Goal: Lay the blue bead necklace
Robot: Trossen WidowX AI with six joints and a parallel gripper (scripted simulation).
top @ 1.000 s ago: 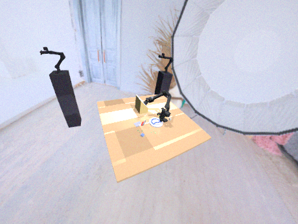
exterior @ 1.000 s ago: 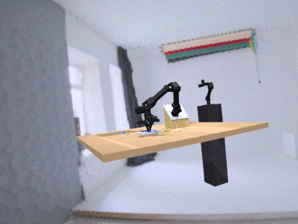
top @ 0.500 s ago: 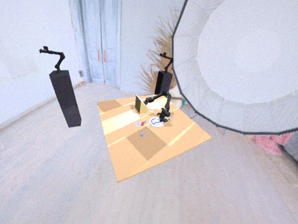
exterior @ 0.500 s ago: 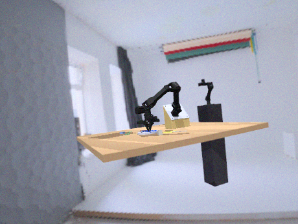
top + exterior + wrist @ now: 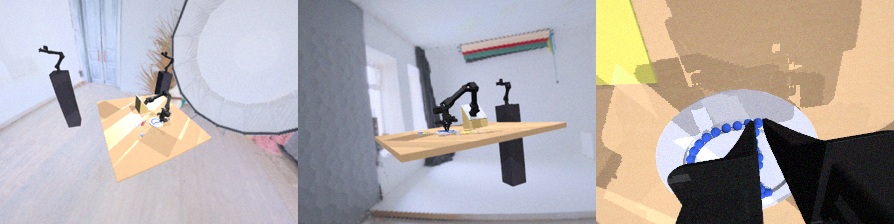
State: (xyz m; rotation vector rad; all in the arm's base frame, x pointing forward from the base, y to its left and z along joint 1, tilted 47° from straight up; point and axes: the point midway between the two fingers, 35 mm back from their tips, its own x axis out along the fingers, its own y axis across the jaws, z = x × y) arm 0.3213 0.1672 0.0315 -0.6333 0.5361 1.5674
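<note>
My gripper tip is now 2 cm past the round bead board, 7 cm to the left of it and 1 cm above it. Round my gripper tip: yellow flat piece 15 cm behind, 9 cm to the left, 2 cm below; grey-white stick 19 cm behind, 16 cm to the left, 1 cm below; white cylinder 2 cm behind, 17 cm to the left.
</note>
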